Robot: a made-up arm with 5 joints.
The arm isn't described. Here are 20 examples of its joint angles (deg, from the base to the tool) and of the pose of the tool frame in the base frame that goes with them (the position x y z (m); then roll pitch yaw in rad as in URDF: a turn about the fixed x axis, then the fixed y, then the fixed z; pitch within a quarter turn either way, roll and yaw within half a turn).
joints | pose
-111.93 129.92 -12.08 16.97 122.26 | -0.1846 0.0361 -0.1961 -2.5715 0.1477 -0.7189
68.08 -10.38 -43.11 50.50 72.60 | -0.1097 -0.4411 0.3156 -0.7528 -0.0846 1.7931
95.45 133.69 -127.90 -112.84 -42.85 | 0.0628 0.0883 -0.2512 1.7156 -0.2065 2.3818
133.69 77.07 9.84 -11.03 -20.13 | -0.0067 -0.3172 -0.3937 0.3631 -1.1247 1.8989
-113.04 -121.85 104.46 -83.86 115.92 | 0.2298 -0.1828 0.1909 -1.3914 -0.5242 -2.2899
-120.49 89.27 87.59 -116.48 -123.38 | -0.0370 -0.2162 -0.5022 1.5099 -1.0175 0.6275
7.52 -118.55 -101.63 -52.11 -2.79 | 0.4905 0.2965 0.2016 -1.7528 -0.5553 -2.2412
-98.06 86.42 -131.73 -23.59 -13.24 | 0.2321 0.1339 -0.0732 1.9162 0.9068 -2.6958
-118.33 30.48 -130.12 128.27 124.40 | 0.6014 0.2003 0.1119 -1.8562 0.1775 -3.0129
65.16 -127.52 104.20 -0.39 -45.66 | 0.2436 0.4919 0.4233 2.3005 0.4236 3.0686
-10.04 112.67 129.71 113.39 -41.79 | 0.3094 -0.0130 -0.4077 -0.7202 -0.3939 2.7502
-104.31 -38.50 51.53 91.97 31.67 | 0.0716 0.1166 0.1822 -0.0079 -1.2024 -0.8172
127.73 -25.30 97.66 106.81 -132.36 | 0.1230 -0.1867 0.6936 2.3168 1.0865 2.9061
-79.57 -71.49 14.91 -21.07 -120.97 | 0.4583 -0.0215 0.2550 -1.6055 -0.2937 -2.8568
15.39 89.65 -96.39 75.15 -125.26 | -0.3174 -0.0323 -0.0342 -1.3885 0.9246 0.6748
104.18 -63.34 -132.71 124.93 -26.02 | 0.0550 -0.0784 0.3521 -2.4850 -0.3118 2.6076
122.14 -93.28 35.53 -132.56 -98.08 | -0.3615 -0.0778 0.6544 2.4083 0.7176 0.6487
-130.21 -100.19 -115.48 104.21 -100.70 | -0.1963 -0.3219 0.1072 -2.8612 -1.1789 -0.6579
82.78 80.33 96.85 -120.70 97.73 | -0.1633 0.0791 0.0633 2.2856 1.2817 -1.5205
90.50 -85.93 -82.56 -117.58 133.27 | -0.1884 -0.0847 0.6872 1.7841 0.8010 1.2573
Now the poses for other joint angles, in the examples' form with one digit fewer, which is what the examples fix.
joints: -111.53 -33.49 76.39 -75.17 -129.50
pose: 0.449 0.289 0.262 -1.482 -0.120 -2.296
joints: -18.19 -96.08 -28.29 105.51 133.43
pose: 0.496 -0.205 0.587 0.256 0.448 2.165
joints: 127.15 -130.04 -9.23 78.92 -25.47
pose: -0.404 0.058 0.409 -0.624 0.705 1.583
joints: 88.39 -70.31 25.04 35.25 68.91
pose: 0.144 0.116 0.378 0.673 -0.192 2.958
